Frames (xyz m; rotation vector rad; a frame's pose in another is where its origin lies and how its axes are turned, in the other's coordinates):
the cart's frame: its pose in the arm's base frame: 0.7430 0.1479 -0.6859 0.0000 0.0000 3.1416
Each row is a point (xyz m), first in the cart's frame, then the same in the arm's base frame.
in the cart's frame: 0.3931 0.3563 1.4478
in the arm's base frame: 0.3499 -0.2084 0.7619
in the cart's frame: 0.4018 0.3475 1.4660
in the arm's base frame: 0.3412 -0.1996 0.7801
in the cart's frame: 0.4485 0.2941 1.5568
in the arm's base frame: 0.2945 -0.1462 0.8709
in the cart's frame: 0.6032 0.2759 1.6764
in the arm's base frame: 0.1398 -0.1280 0.9905
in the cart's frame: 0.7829 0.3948 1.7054
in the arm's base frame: -0.0399 -0.2469 1.0195
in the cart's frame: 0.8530 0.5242 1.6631
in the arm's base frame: -0.1100 -0.3763 0.9772
